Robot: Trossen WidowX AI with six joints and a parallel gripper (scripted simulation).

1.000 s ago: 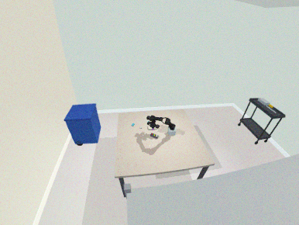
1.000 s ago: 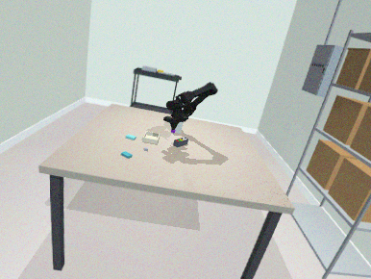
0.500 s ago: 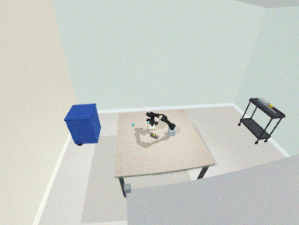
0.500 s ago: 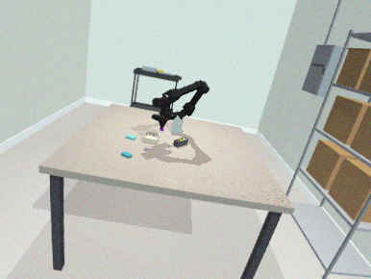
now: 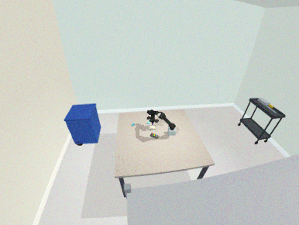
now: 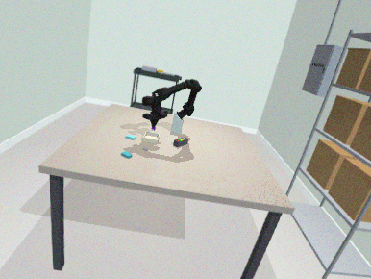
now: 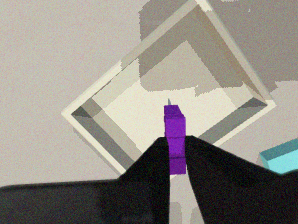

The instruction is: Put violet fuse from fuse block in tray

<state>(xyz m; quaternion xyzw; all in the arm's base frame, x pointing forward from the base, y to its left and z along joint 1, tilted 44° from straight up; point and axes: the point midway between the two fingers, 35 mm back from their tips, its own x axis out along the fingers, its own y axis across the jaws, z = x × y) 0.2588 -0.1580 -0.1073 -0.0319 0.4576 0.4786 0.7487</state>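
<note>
The shallow beige tray is 90 mm below my gripper tip. Round my gripper tip: grey bit: 190 mm ahead, 30 mm to the right, 90 mm below.
</note>
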